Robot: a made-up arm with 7 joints.
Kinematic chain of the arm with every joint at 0, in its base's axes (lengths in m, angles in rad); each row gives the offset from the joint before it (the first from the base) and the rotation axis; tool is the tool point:
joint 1: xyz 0 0 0 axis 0 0.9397 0.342
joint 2: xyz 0 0 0 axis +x
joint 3: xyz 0 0 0 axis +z
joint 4: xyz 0.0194 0 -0.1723 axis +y
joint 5: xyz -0.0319 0 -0.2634 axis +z
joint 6: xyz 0 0 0 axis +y
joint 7: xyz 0 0 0 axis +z
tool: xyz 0 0 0
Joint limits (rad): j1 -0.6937..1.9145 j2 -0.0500..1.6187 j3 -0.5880..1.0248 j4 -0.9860..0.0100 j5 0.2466..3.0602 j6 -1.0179..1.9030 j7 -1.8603..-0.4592
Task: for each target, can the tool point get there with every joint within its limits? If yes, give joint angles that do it. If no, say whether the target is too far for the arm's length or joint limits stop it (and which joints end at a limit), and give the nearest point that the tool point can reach.
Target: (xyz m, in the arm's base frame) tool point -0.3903 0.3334 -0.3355
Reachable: no: too far | nearest point -0.2792 0.2385 -0.2400 | short by 0.175 m
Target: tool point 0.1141 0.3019 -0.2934
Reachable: yes | joints -0.0311 0.8639 -0.2734 -0.4538 0.4913 0.1744 -1.6973
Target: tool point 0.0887 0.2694 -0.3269
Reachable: yes | joints 0.1148 0.6635 0.1104 -0.5698 2.7922 0.0150 -0.5822
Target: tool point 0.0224 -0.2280 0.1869
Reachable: no: joint limits stop it (at a limit: joint 1, joint 2, joint 4) | nearest point -0.3708 -0.2148 0.0786 | short by 0.408 m
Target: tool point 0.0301 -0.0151 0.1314
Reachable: no: joint limits stop it (at a limit: joint 1, joint 2, joint 4) | nearest point 0.1127 0.3020 0.2523 | short by 0.349 m
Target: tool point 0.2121 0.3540 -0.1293
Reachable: yes | joints -0.3217 1.2564 -0.4260 -0.5787 1.4912 -0.4698 -0.7276
